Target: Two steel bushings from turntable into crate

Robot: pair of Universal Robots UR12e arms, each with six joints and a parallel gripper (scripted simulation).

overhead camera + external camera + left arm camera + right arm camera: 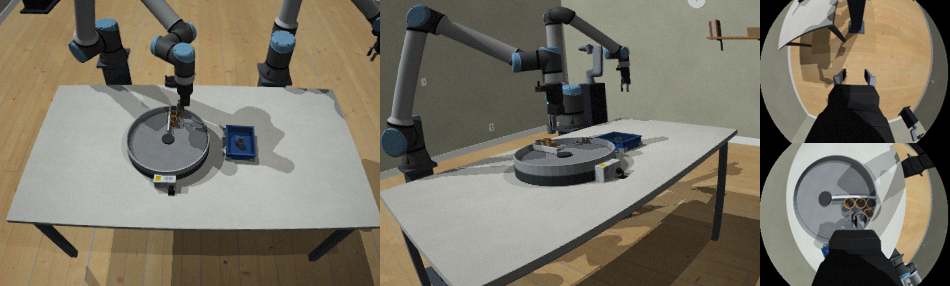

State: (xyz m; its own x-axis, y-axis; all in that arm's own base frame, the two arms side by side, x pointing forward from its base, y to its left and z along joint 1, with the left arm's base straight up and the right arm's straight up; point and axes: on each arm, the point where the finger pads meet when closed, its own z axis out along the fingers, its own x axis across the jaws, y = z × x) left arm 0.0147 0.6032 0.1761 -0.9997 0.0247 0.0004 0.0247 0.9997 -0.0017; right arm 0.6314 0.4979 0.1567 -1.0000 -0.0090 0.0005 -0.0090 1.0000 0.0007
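Observation:
Right now my right hand is 7 cm short of the blue crate, 32 cm to the right of it and 13 cm above it.

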